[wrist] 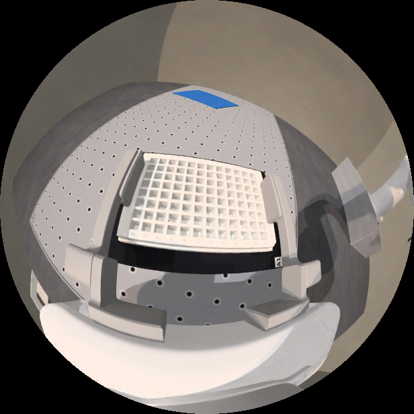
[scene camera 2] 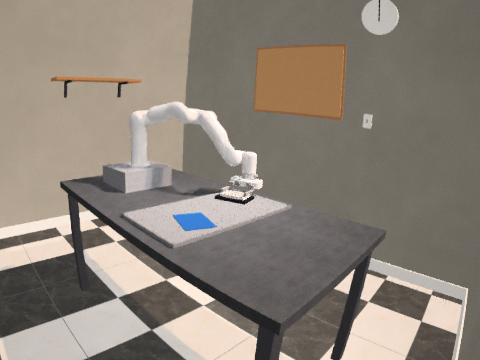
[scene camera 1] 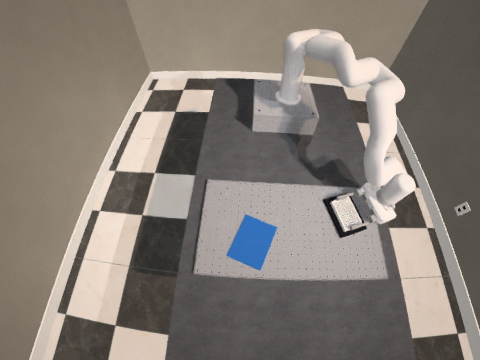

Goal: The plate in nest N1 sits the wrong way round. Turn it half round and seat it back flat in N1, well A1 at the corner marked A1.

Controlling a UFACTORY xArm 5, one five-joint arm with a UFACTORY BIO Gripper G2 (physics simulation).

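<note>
The white many-welled plate lies over the black nest, wells up, and looks level. The label A1 is on the nest's near right corner in the wrist view. Small marks run along the plate's near edge, too small to read. My gripper is part open around the plate, one finger beside each short end, very close to it. It is not clamped on the plate. The lower fit of the plate in the nest is partly hidden.
The nest stands on a grey perforated board, near its edge. A flat blue rectangle lies on the same board, away from the nest. The arm's grey base block stands on the table.
</note>
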